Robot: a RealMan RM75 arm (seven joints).
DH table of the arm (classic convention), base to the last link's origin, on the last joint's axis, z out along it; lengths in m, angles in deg. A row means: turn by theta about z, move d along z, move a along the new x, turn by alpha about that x. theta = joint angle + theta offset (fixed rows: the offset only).
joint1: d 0.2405, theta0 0, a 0, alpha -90
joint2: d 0, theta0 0, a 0, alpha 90
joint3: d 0.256, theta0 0, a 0, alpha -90
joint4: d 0, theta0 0, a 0, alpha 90
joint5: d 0.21, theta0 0, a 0, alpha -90
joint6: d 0, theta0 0, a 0, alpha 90
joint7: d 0.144, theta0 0, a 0, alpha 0
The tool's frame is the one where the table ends.
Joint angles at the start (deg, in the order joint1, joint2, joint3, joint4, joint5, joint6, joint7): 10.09 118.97 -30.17 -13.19 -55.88 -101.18 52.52
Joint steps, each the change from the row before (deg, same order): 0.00 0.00 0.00 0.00 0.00 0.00 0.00; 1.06 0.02 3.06 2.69 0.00 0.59 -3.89; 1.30 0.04 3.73 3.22 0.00 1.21 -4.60; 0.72 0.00 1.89 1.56 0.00 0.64 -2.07; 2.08 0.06 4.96 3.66 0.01 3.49 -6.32; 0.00 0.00 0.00 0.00 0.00 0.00 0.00; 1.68 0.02 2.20 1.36 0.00 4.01 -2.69; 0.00 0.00 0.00 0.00 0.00 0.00 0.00; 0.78 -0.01 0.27 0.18 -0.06 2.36 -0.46; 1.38 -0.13 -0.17 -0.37 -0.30 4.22 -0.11; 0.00 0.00 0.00 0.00 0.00 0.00 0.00; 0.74 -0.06 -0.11 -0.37 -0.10 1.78 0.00
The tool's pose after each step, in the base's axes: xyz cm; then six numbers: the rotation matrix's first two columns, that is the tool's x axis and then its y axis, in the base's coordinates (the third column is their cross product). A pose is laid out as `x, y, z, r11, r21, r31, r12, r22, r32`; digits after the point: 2 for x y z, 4 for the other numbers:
35.04, 22.56, 7.78, 0.2621, 0.2992, -0.9175, -0.8644, -0.3499, -0.3610
35.40, 22.79, 7.61, 0.2893, 0.3325, -0.8976, -0.8754, -0.2874, -0.3887
35.84, 23.14, 7.30, 0.3228, 0.3600, -0.8753, -0.8876, -0.2059, -0.4120
36.01, 23.38, 7.14, 0.3361, 0.3705, -0.8659, -0.8928, -0.1673, -0.4182
36.62, 24.36, 6.56, 0.3913, 0.3714, -0.8420, -0.8974, -0.0487, -0.4385
36.62, 24.36, 6.56, 0.3913, 0.3714, -0.8420, -0.8974, -0.0487, -0.4385
37.03, 25.49, 6.05, 0.4156, 0.3396, -0.8438, -0.8987, 0.0103, -0.4385
37.03, 25.49, 6.05, 0.4156, 0.3396, -0.8438, -0.8987, 0.0103, -0.4385
37.20, 26.13, 5.75, 0.4206, 0.3130, -0.8516, -0.8999, 0.0247, -0.4354
37.43, 27.34, 5.38, 0.4287, 0.2630, -0.8643, -0.8995, 0.0352, -0.4355
37.43, 27.34, 5.38, 0.4287, 0.2630, -0.8643, -0.8995, 0.0352, -0.4355
37.45, 27.97, 5.31, 0.4334, 0.2446, -0.8673, -0.8980, 0.0369, -0.4384

